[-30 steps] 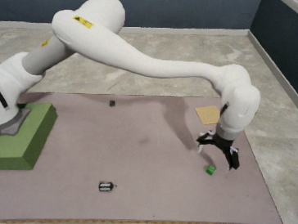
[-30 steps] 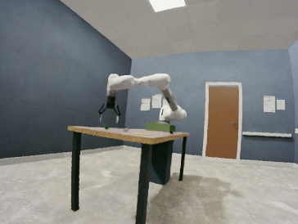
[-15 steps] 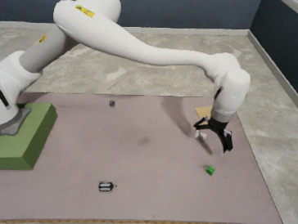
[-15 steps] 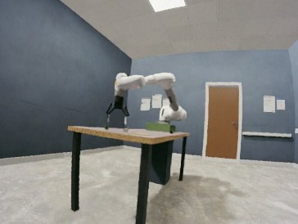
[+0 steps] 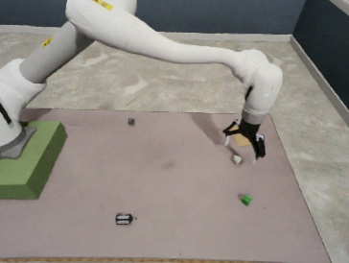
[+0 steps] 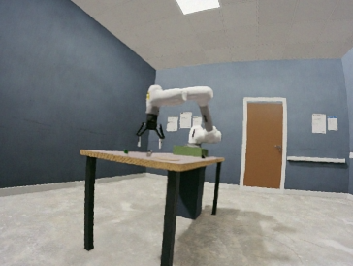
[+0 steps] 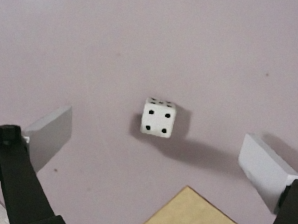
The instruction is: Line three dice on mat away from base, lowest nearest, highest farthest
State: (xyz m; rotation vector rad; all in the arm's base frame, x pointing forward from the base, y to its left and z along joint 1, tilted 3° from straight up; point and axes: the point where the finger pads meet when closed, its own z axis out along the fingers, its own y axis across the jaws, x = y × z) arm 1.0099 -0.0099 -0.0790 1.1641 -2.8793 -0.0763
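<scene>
Now: the white die 6 cm below my hand. Round my hand: mat 17 cm to the left, 8 cm ahead, 7 cm below; then black die 53 cm behind, 25 cm to the left, 6 cm below; then green die 20 cm to the right, 6 cm below.
</scene>
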